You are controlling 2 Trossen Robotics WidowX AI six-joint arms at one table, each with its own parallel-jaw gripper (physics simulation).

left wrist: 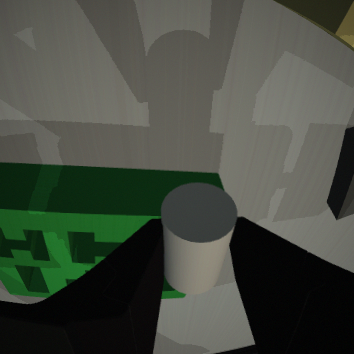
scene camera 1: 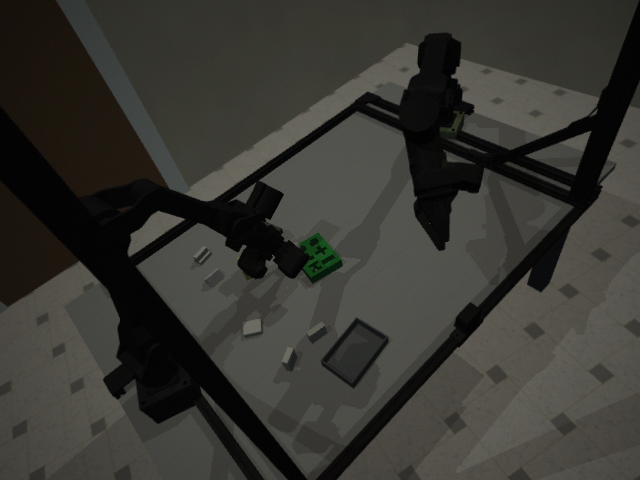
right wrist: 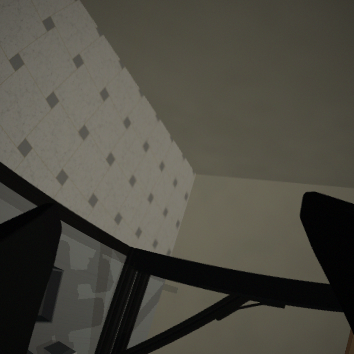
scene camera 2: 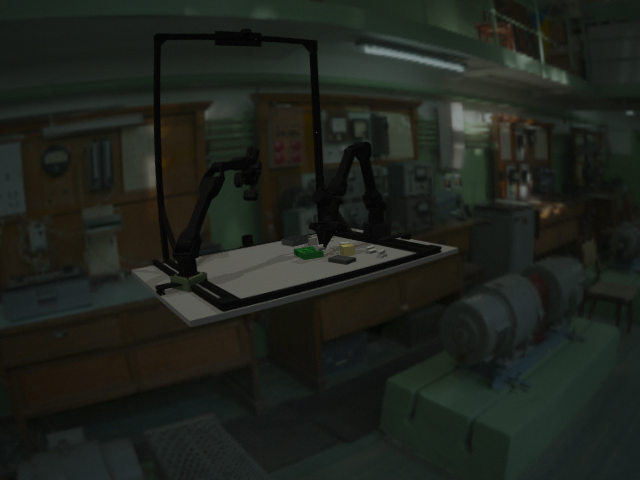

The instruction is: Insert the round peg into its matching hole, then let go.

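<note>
The round peg [left wrist: 197,242] is a pale cylinder with a dark grey top, upright between the fingers of my left gripper [left wrist: 196,229] [scene camera 1: 293,261] [scene camera 2: 323,242]. The fingers press on both of its sides. Its lower end is over the right corner of the green hole board [left wrist: 88,218] [scene camera 1: 324,259] [scene camera 2: 309,252]; I cannot tell whether it sits in a hole. The board lies flat near the table's middle, with several shaped cut-outs. My right gripper [scene camera 1: 439,238] [scene camera 2: 250,194] [right wrist: 182,211] is open and empty, held high over the far side of the table.
A dark shallow tray [scene camera 1: 356,352] [scene camera 2: 342,259] [left wrist: 342,175] lies near the front edge. Several small white blocks [scene camera 1: 251,328] [scene camera 1: 316,330] [scene camera 1: 203,254] lie scattered left and in front of the board. A black frame [scene camera 1: 413,381] borders the table.
</note>
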